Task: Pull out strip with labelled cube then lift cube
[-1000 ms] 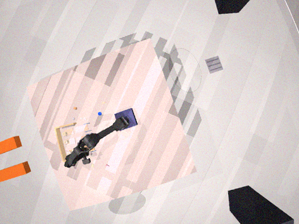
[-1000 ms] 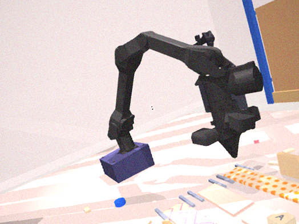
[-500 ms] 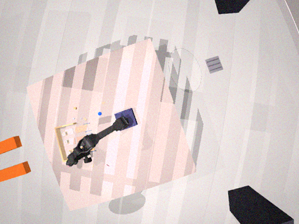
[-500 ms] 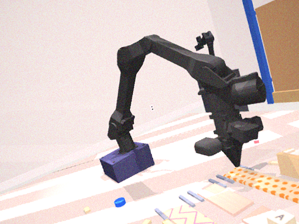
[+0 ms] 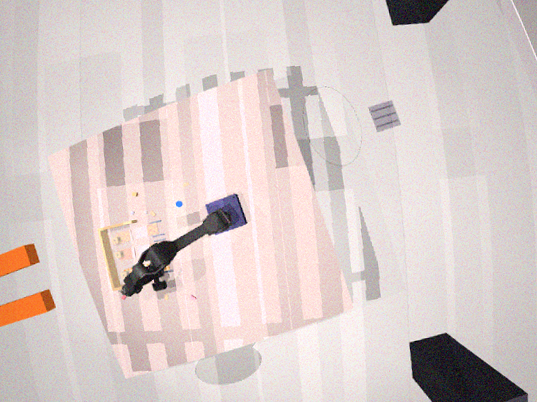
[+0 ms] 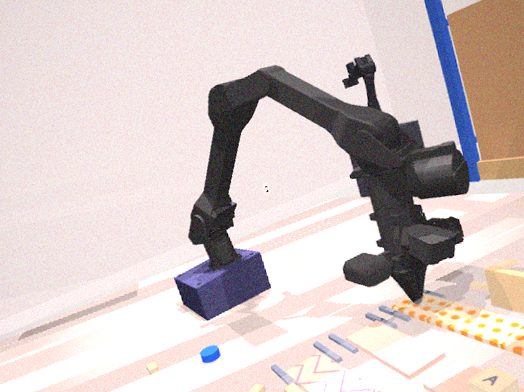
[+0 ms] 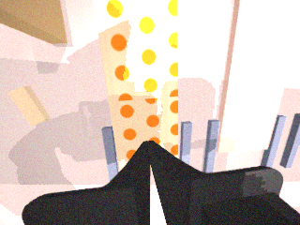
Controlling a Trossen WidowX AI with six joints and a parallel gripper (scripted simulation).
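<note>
The strip lies 10 cm ahead of my gripper tip and 1 cm to the left of it. Round my gripper tip: blue disc (14 cm behind, 29 cm to the right).
</note>
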